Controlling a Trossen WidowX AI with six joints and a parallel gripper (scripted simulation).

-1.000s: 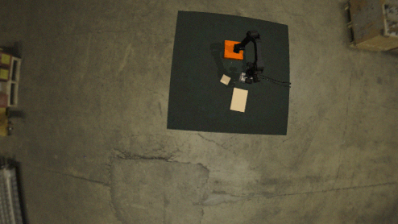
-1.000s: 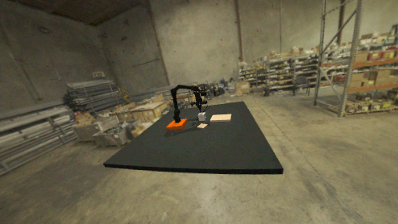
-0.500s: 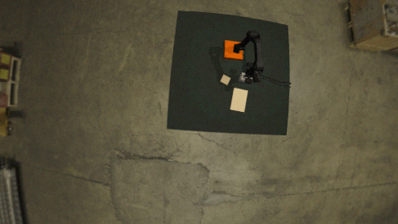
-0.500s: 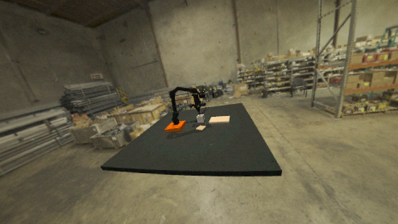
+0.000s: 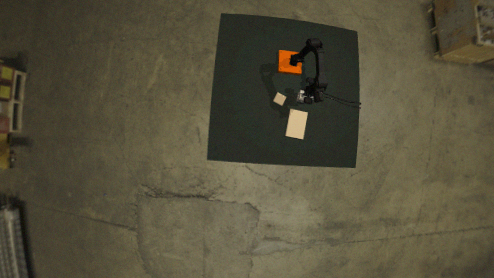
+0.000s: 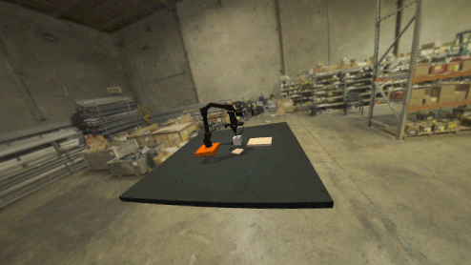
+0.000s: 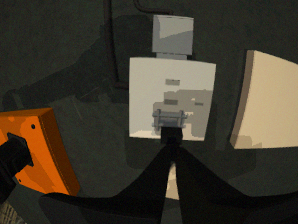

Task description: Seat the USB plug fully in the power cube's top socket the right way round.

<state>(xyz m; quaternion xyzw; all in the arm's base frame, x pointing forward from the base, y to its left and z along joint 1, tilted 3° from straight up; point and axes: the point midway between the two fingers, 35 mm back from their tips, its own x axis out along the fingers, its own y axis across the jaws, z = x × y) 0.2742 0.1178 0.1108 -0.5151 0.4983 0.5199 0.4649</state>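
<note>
The USB plug is 20 mm below my gripper tip. The rest, counted from my gripper tip: tan square: 160 mm to the right, 120 mm below, 60 mm ahead; long tan block: 220 mm ahead, 120 mm below, 20 mm to the left.
</note>
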